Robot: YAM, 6 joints.
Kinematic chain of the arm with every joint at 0, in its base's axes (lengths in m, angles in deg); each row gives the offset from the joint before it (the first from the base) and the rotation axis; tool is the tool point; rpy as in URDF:
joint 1: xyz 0 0 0.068 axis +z
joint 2: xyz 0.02 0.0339 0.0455 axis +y
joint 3: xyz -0.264 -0.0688 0 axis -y
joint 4: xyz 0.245 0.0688 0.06 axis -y
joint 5: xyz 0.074 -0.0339 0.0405 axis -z
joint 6: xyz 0.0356 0 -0.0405 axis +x
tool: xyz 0 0 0 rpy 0 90 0
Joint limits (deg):
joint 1: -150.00..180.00
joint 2: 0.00..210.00
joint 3: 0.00..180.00
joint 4: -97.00..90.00
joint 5: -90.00..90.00
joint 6: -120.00..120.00
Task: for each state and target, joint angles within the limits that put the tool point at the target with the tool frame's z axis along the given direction. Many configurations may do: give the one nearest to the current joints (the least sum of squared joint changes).
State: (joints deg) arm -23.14 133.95 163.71 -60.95 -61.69 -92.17
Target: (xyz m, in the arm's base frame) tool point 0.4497 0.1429 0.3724 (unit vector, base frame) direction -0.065 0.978 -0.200
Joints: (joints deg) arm 13.45 134.20 152.51 -68.92 -75.01 -92.17
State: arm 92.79 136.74 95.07 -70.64 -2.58 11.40
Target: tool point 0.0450 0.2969 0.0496 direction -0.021 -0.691 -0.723
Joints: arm 81.90 132.47 73.42 -74.49 4.39 11.40
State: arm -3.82 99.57 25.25 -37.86 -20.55 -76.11
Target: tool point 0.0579 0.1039 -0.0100 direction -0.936 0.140 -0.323
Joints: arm 47.32 137.58 29.93 -41.07 -51.53 -76.11
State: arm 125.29 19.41 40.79 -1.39 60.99 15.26
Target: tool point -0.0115 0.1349 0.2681 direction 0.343 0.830 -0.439
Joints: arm 102.69 33.57 34.09 -31.39 31.14 15.26
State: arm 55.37 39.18 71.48 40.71 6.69 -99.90
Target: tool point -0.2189 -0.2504 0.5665 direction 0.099 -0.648 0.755
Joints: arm 45.62 26.41 118.14 25.82 31.60 -99.90
